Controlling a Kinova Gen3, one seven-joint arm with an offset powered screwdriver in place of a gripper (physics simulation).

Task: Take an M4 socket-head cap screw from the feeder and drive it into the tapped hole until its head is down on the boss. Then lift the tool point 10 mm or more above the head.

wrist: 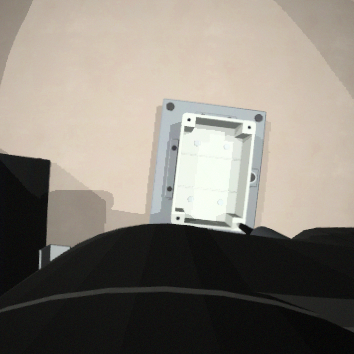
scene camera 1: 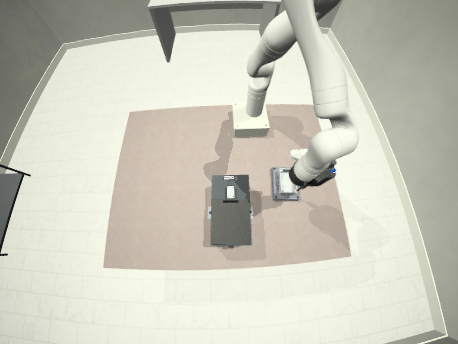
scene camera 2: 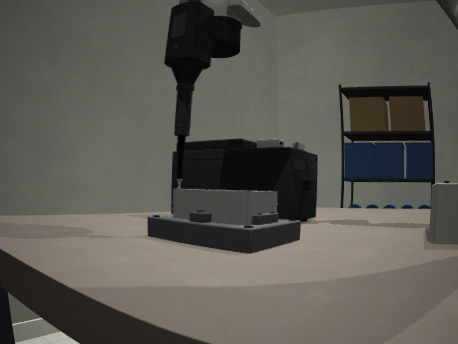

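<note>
A pale open box (scene camera 1: 286, 183) (scene camera 2: 225, 206) (wrist: 210, 170) sits on a grey fixture plate (scene camera 1: 276, 195) (scene camera 2: 200, 237) (wrist: 159, 200). In the wrist view three corner bosses show dark holes; the bit is over the fourth, lower right, whose hole I cannot see. My screwdriver (scene camera 2: 179, 182) (wrist: 241, 226) stands nearly upright over that corner and holds a small silver screw (scene camera 2: 179, 184) at its tip. The screw's lower end is at the box's top face; whether it has entered the hole is too small to tell. The dark feeder (scene camera 1: 231, 222) (scene camera 2: 270, 170) (wrist: 22, 200) stands beside the fixture.
Low clamps (scene camera 2: 200, 216) (wrist: 171, 167) flank the box on the plate. The arm's pale base (scene camera 1: 251, 132) (scene camera 2: 445, 215) stands at the back of the brown table top (scene camera 1: 160, 200). A shelf rack (scene camera 2: 387, 135) with brown and blue boxes is in the background.
</note>
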